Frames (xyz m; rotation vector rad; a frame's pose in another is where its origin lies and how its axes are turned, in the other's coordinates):
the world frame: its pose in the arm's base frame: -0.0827 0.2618 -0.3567 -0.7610 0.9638 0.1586
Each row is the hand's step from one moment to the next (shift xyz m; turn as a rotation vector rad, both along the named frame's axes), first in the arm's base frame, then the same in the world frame.
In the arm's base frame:
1: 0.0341 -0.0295 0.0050 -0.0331 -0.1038 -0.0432
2: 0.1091 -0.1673 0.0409 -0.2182 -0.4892 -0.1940
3: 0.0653 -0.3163 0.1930 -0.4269 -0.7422 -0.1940
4: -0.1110 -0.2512 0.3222 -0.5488 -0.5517 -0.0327
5: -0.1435 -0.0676 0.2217 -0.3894 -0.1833 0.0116
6: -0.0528 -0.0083 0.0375 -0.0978 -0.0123 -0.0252
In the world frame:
1: 0.0218 -0.0394 0.0058 0.0357 -0.0394 -0.1044
2: 0.0648 -0.1923 -0.0201 0.1247 -0.1629 -0.5315
3: -0.0507 -0.3604 -0.0953 0.0543 -0.2563 -0.8379
4: -0.2681 -0.3009 -0.1298 -0.1820 -0.1452 -0.7432
5: -0.2446 -0.0999 -0.0669 -0.1985 0.0320 -0.3807
6: -0.0586 -0.0020 -0.0288 -0.0345 0.0473 -0.0832

